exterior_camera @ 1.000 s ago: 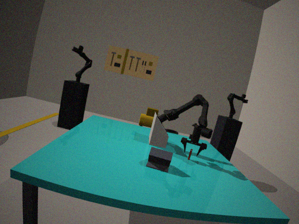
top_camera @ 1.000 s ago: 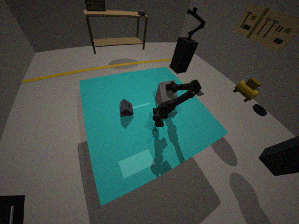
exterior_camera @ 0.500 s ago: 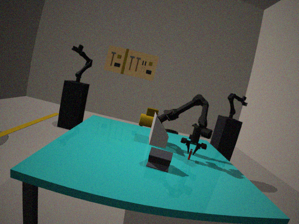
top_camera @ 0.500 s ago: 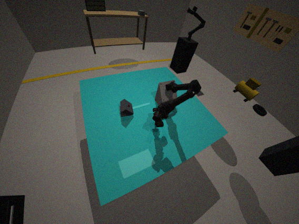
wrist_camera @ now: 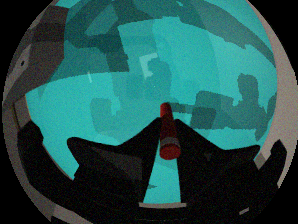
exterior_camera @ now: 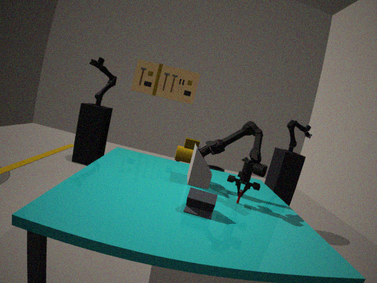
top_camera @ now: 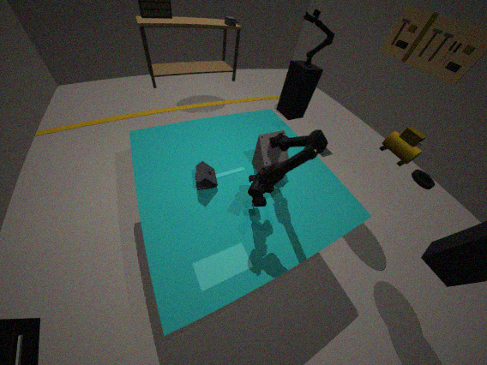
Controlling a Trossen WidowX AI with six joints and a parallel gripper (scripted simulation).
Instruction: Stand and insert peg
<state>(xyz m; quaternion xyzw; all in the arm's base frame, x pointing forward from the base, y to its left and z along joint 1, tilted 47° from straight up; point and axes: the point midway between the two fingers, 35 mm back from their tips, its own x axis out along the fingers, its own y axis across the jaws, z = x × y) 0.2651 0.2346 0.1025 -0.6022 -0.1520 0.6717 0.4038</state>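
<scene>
Now: the sloped grey panel 180 mm ahead of my gripper tip and 250 mm to the right of it. Also, from my gripper tip: red peg (20 mm above).
</scene>
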